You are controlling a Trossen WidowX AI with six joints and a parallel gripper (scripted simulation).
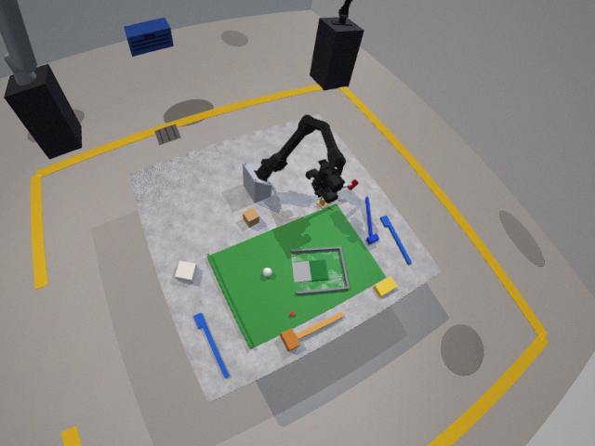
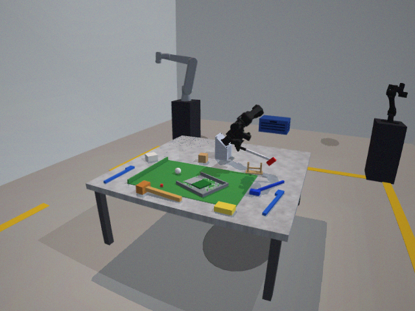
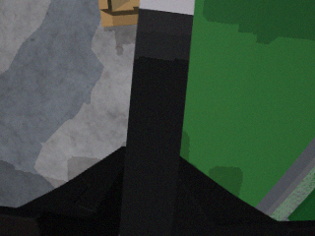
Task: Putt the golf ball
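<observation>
The tan cube is 80 mm behind my gripper tip, 310 mm to the right of it and 130 mm below it. The rest, counted from my gripper tip: white golf ball (210 mm ahead, 360 mm to the right, 130 mm below); red putter (20 mm behind, 120 mm to the left, 10 mm below); small wooden rack (40 mm behind, 110 mm to the left, 120 mm below).
</observation>
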